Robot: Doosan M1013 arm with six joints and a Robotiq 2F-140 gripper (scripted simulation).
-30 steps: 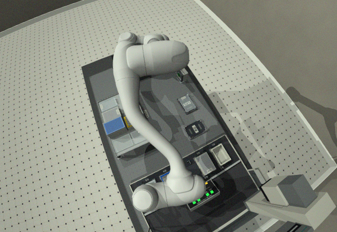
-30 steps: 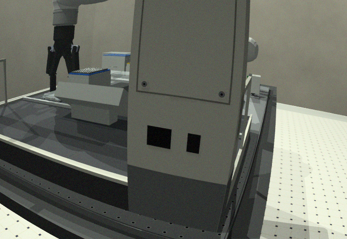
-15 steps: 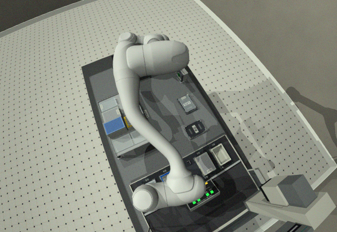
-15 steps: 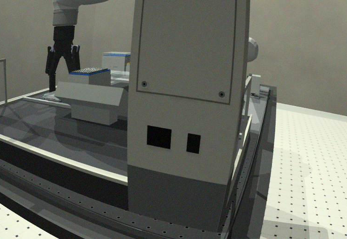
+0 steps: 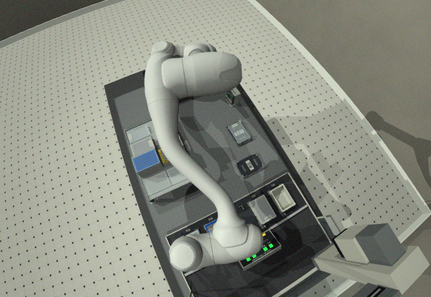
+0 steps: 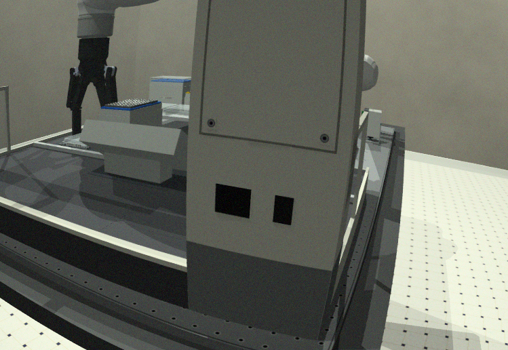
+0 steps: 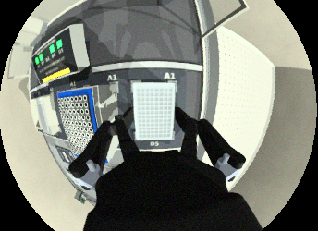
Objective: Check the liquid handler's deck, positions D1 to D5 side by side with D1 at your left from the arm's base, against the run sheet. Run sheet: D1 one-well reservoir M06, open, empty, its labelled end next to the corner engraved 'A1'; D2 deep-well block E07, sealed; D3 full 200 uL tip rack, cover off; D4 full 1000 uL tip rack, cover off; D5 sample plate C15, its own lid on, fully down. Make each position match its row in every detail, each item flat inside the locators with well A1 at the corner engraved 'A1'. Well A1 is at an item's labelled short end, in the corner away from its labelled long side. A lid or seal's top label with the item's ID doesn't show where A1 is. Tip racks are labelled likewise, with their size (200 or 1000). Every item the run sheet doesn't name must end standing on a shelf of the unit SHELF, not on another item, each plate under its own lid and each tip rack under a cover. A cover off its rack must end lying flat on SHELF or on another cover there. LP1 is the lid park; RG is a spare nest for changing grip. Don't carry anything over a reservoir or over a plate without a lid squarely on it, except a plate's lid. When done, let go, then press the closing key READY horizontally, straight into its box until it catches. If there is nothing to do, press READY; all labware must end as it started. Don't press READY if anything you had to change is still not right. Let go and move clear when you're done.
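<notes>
Right now my hand is 2 cm above the white well plate. Round my hand: sealed deep-well block 1 cm ahead, 37 cm to the left, 1 cm below; blue-rimmed tip rack 1 cm ahead, 13 cm to the left, 4 cm above; yellow-rimmed tip rack 47 cm behind, 11 cm to the left, 3 cm above.
</notes>
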